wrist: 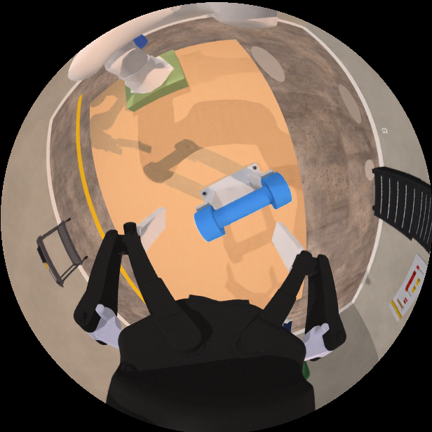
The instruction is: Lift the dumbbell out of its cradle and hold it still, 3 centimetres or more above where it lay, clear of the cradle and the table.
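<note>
A blue dumbbell (243, 207) lies in its light grey cradle (231, 188), right of the middle of the wrist view. Its bar runs slanted, with the left end lower in the view and the right end higher. The cradle's base plate shows behind the bar, and its uprights are partly hidden under the dumbbell. My gripper (220, 224) is wide open and empty. Its two pale finger pads stand apart at the left and right, nearer the camera than the dumbbell. The dumbbell shows ahead of the space between the pads, nearer the right one.
The cradle stands on an orange table top (200, 265). The arm's white base stands on a green block (157, 95) at the upper left, with the arm above it. A black slatted object (404, 202) is at the far right, and a dark frame (76, 244) at the left.
</note>
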